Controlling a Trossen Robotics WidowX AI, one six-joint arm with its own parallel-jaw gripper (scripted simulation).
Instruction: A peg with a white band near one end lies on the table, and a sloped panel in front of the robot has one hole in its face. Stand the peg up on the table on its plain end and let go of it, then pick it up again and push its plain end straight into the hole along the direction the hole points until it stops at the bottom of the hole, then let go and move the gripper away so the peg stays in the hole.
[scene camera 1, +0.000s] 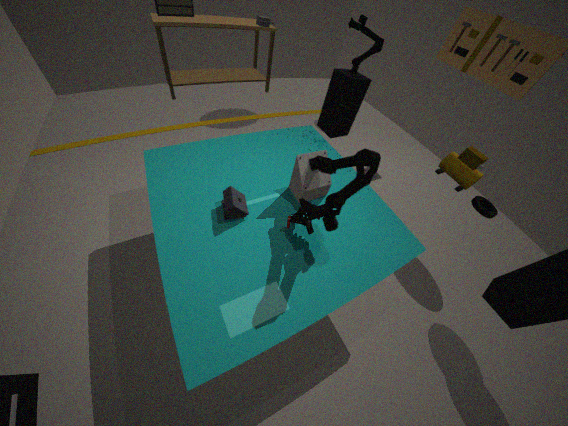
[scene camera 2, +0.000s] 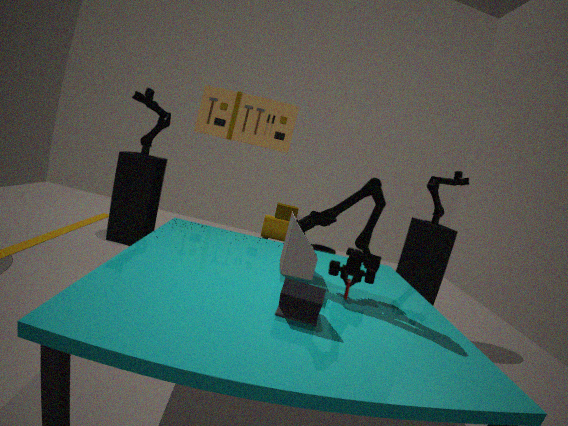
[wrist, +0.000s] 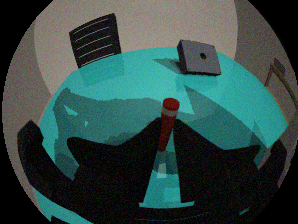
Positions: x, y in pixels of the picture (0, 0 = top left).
Labels:
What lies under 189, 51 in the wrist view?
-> A sloped grey panel.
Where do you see my gripper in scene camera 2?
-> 348, 285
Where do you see my gripper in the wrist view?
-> At 167, 122

